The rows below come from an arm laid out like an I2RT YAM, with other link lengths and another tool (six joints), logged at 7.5 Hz.
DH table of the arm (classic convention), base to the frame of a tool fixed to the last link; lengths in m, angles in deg. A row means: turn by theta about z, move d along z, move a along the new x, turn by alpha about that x. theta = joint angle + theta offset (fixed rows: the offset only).
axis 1: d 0.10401  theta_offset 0  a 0.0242  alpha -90
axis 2: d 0  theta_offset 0  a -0.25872  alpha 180
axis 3: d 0  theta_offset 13.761  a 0.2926  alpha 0
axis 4: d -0.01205  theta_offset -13.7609  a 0.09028  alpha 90
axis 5: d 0.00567  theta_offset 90  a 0  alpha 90
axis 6: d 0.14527  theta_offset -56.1  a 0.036  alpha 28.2
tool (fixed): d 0.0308  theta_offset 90  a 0  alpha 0
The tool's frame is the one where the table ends.
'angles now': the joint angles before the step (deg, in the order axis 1, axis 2, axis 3, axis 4, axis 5, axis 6). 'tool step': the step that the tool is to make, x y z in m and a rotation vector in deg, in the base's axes. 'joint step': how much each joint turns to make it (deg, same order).
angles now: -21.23 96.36 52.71 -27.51 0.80 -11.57
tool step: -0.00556 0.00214 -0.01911 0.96 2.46 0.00
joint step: -0.01 2.82 0.00 0.18 -0.01 0.00
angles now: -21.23 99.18 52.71 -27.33 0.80 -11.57
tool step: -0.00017 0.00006 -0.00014 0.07 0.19 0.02
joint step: 0.00 0.11 0.18 -0.27 0.00 -0.02
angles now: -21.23 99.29 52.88 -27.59 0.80 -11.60
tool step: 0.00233 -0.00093 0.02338 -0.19 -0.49 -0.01
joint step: 0.00 -2.65 2.06 -4.18 0.00 0.01
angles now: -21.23 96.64 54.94 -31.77 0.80 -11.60
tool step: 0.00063 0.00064 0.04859 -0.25 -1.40 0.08
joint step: -0.01 -5.44 4.00 -8.04 -0.29 0.00
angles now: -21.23 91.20 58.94 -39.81 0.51 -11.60
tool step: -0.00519 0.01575 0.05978 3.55 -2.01 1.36
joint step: -0.01 -5.77 6.10 -11.28 -4.26 -0.03
